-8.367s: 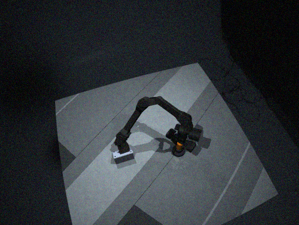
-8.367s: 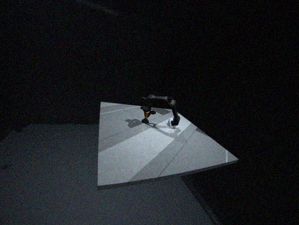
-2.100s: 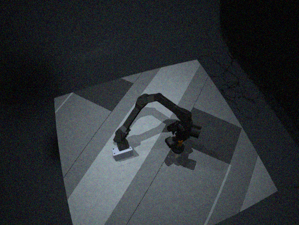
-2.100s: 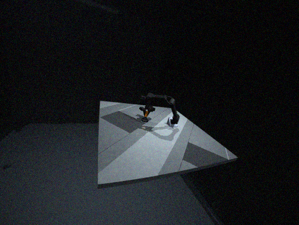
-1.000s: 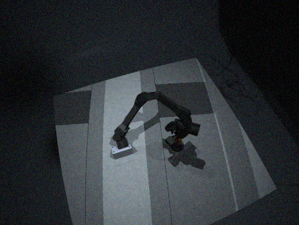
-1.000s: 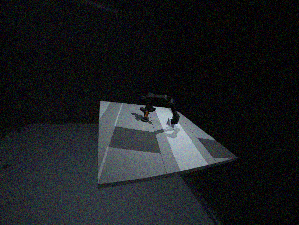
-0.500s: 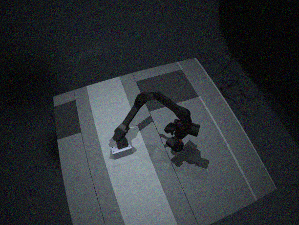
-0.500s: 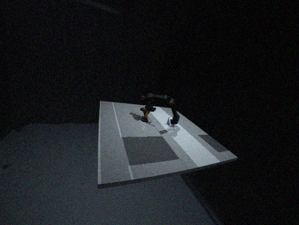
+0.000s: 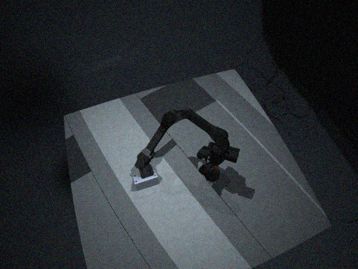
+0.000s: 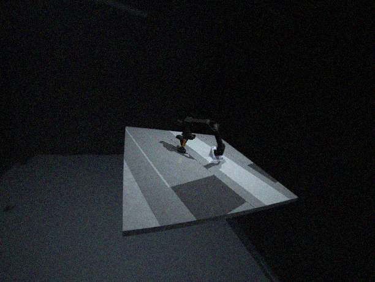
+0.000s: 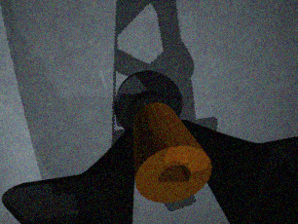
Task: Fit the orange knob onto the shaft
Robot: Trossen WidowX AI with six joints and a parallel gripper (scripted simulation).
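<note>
My gripper tip is 2 cm below the orange knob. Round my gripper tip: dark round pedestal: 4 cm below.
</note>
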